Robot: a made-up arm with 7 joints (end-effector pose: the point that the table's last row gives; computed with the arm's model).
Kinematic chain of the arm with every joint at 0, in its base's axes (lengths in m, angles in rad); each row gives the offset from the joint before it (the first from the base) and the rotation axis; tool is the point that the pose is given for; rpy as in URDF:
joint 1: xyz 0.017 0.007 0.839 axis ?
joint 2: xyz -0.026 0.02 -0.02 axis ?
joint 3: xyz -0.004 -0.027 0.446 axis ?
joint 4: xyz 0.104 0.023 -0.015 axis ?
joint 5: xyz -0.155 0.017 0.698 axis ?
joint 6: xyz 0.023 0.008 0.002 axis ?
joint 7: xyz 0.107 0 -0.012 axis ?
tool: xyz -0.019 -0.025 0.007 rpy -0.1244 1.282 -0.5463
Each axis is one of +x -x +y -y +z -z.
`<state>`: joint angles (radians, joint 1 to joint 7).
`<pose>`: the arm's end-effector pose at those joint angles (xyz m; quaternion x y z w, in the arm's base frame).
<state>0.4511 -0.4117 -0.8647 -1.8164 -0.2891 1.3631 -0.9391</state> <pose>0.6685 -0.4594 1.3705 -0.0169 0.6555 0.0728 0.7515</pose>
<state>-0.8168 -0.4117 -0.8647 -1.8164 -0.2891 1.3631 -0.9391</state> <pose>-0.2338 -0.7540 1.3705 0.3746 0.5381 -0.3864 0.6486</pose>
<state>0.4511 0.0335 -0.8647 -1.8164 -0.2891 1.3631 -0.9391</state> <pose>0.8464 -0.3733 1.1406 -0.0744 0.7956 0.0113 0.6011</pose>
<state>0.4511 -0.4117 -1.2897 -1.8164 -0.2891 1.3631 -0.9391</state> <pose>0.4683 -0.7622 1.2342 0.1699 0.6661 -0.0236 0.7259</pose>
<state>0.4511 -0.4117 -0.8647 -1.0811 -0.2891 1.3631 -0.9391</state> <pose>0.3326 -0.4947 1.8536 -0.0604 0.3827 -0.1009 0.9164</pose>
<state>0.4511 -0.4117 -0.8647 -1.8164 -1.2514 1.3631 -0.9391</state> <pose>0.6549 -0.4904 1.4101 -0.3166 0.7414 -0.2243 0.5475</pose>
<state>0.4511 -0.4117 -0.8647 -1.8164 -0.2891 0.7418 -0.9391</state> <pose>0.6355 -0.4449 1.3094 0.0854 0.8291 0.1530 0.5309</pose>
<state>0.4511 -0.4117 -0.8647 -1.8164 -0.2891 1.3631 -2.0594</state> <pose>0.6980 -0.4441 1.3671 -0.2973 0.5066 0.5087 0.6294</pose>
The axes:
joint 1: +z
joint 2: +y
joint 3: +z
joint 4: -y
joint 5: +z
joint 6: -y
joint 7: -z

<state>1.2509 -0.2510 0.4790 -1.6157 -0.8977 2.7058 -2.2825</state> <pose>-0.3020 0.6569 1.5840 -0.7332 -0.6432 0.2207 0.0050</pose>
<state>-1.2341 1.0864 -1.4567 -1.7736 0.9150 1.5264 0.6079</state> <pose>-0.6842 -0.6713 0.8657 -0.5791 0.1021 0.6970 0.4104</pose>
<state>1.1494 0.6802 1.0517 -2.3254 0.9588 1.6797 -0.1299</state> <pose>-0.5127 0.4933 0.5921 0.4570 -0.8690 -0.1872 0.0298</pose>
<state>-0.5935 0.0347 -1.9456 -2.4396 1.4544 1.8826 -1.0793</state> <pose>-0.6035 -0.4198 0.7233 0.6321 -0.3484 -0.5466 0.4246</pose>
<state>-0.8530 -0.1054 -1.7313 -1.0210 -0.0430 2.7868 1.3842</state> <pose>-0.5701 -0.2804 1.7961 0.0908 -0.8094 -0.5722 0.0959</pose>
